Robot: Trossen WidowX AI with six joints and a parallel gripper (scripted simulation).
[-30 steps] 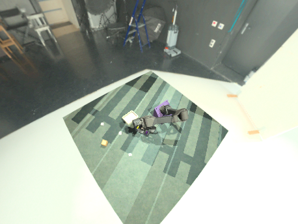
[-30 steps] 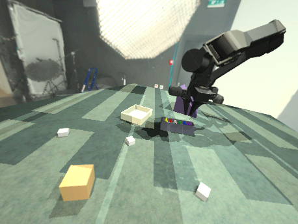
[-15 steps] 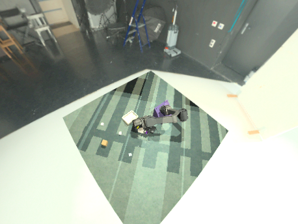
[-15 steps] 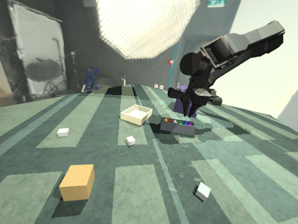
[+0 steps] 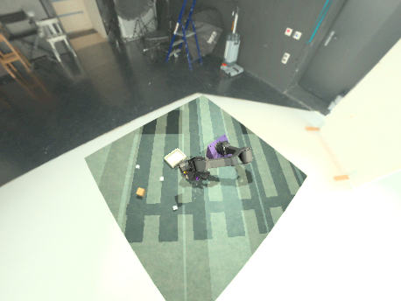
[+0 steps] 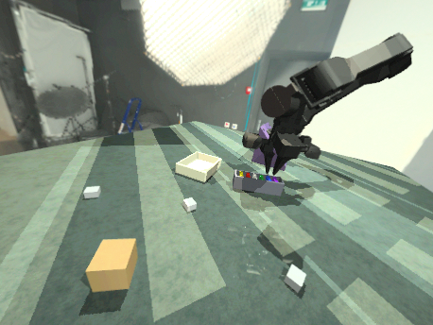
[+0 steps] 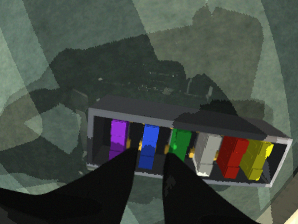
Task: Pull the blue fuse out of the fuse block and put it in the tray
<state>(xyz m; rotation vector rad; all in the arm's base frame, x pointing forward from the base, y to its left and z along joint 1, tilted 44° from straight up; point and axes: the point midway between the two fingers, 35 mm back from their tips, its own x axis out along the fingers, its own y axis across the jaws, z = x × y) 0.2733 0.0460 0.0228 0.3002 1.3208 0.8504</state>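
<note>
My gripper tip is 30 mm above the blue fuse. Round my gripper tip: purple fuse: 10 mm behind, 20 mm to the left, 30 mm below; cream tray: 10 mm ahead, 220 mm to the right, 50 mm below; green fuse: 20 mm to the right, 30 mm below.
</note>
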